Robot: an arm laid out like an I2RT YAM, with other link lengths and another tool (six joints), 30 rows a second.
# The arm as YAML. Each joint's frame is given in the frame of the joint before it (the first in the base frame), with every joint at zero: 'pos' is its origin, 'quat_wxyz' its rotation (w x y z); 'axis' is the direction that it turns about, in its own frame. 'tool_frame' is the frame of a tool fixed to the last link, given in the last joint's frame.
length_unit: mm
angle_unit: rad
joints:
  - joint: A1
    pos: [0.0, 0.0, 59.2]
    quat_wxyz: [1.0, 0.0, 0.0, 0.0]
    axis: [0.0, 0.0, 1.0]
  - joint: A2
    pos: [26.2, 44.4, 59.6]
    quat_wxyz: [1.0, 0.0, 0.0, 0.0]
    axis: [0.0, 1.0, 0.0]
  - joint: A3
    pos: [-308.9, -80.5, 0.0]
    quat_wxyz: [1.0, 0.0, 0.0, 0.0]
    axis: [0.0, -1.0, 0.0]
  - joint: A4
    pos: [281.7, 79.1, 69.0]
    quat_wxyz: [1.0, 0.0, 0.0, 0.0]
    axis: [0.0, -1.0, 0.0]
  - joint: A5
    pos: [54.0, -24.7, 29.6]
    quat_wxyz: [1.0, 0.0, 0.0, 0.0]
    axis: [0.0, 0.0, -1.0]
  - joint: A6
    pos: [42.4, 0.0, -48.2]
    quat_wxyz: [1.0, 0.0, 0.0, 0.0]
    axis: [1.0, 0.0, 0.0]
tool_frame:
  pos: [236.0, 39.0, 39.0]
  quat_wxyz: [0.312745, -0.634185, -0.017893, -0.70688]
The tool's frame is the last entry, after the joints.
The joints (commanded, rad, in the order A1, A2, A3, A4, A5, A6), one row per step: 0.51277 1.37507 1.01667 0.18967 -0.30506 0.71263; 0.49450 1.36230 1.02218 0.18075 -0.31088 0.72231; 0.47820 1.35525 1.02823 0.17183 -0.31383 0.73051; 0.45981 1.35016 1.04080 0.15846 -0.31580 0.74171; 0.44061 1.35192 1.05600 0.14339 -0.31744 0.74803; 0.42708 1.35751 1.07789 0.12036 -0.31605 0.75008; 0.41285 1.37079 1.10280 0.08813 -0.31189 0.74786; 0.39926 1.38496 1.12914 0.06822 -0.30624 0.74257; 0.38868 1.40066 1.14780 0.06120 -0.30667 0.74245; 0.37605 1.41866 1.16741 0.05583 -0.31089 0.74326; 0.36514 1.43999 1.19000 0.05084 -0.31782 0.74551
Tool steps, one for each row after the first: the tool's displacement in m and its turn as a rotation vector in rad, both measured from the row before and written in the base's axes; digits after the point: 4 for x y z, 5 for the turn. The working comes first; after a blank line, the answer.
Tool pose at each row, in the base's axes (x y z in m, rotation vector in rad; the steps are taken from these numbers as rounded here): 0.4484 0.3738 0.3700 -1.31999 0.12222 -0.81820; 0.4516 0.3648 0.3776 -1.30889 0.13568 -0.82872; 0.4557 0.3568 0.3823 -1.30274 0.15044 -0.83830; 0.4612 0.3479 0.3885 -1.29546 0.16973 -0.84926; 0.4684 0.3393 0.3920 -1.29450 0.18826 -0.86050; 0.4750 0.3334 0.3949 -1.29930 0.20355 -0.86904; 0.4838 0.3273 0.3925 -1.31693 0.22459 -0.87559; 0.4929 0.3214 0.3943 -1.32556 0.23621 -0.89057; 0.5005 0.3180 0.3947 -1.32860 0.24534 -0.89707; 0.5088 0.3145 0.3949 -1.33052 0.25457 -0.90156; 0.5171 0.3126 0.3951 -1.33150 0.26253 -0.90152

0.0032 -0.0090 0.0076 0.01190 -0.00078 -0.01403; 0.0041 -0.0080 0.0047 0.00800 0.00235 -0.01461; 0.0055 -0.0089 0.0062 0.01003 0.00416 -0.01806; 0.0072 -0.0086 0.0035 0.00400 0.00592 -0.01849; 0.0066 -0.0059 0.0029 -0.00155 0.00741 -0.01521; 0.0088 -0.0061 -0.0024 -0.01066 0.01705 -0.01797; 0.0091 -0.0059 0.0018 -0.00792 0.00327 -0.01822; 0.0076 -0.0034 0.0004 -0.00157 0.00370 -0.01014; 0.0083 -0.0035 0.0002 -0.00004 0.00430 -0.00864; 0.0083 -0.0019 0.0002 0.00162 0.00538 -0.00454
